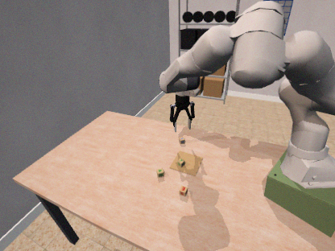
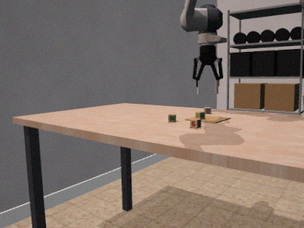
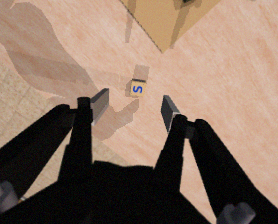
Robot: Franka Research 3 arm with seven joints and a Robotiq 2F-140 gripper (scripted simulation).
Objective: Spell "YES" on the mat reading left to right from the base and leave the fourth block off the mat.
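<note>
Now: hand 110 mm above the S block. From my hand the other things lie so: green N block 50 mm ahead, 280 mm to the left, 110 mm below; then Y block 40 mm behind, 190 mm to the left, 100 mm below; then tan mat 60 mm behind, 160 mm to the left, 120 mm below.
</note>
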